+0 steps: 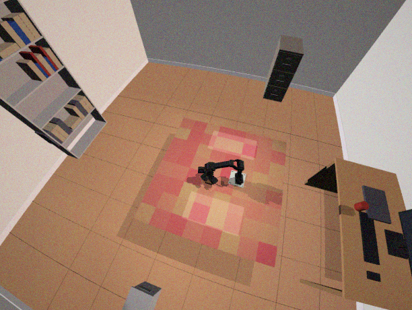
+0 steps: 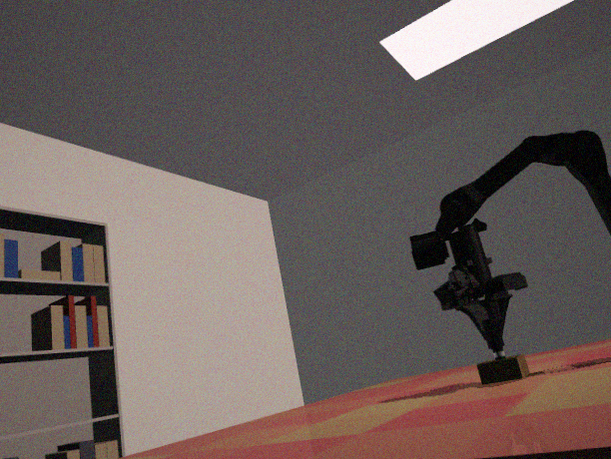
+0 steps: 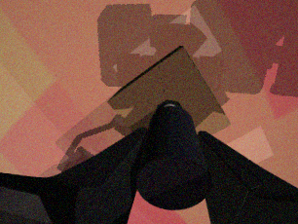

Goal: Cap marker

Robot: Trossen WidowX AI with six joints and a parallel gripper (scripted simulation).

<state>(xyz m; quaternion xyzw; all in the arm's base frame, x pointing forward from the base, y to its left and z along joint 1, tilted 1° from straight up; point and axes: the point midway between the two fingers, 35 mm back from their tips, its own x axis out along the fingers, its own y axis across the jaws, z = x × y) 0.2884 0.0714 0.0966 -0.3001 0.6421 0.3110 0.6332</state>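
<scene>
My gripper tip is 10 mm below the marker cap. The rest, counted from my gripper tip: tan holder block (60 mm below).
</scene>
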